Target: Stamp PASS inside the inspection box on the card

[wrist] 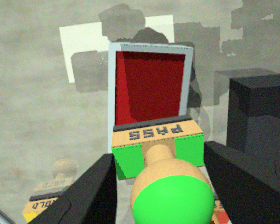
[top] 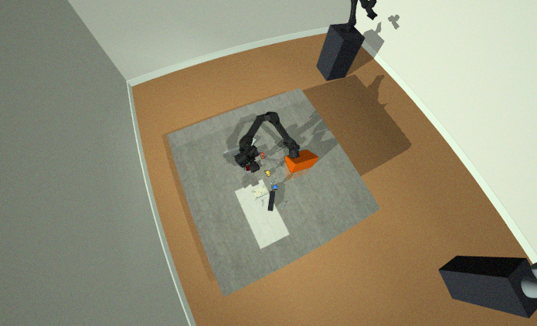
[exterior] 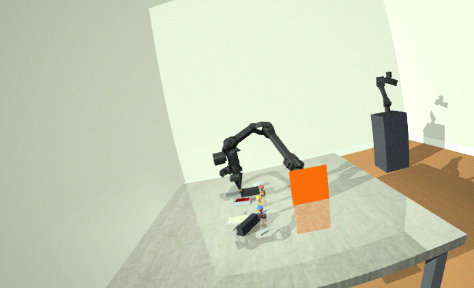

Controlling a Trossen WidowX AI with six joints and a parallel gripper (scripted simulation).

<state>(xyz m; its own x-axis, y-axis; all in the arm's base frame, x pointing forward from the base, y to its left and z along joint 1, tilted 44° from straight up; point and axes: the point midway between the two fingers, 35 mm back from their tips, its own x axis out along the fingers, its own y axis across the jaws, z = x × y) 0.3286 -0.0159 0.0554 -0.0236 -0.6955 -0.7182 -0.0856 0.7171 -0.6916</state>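
My gripper tip is 9 cm above the red ink pad. Round my gripper tip: yellow stamp (10 cm behind, 9 cm to the left, 7 cm below); green-knobbed stamp (right at my gripper tip); red stamp (11 cm behind, 6 cm to the right, 7 cm below).
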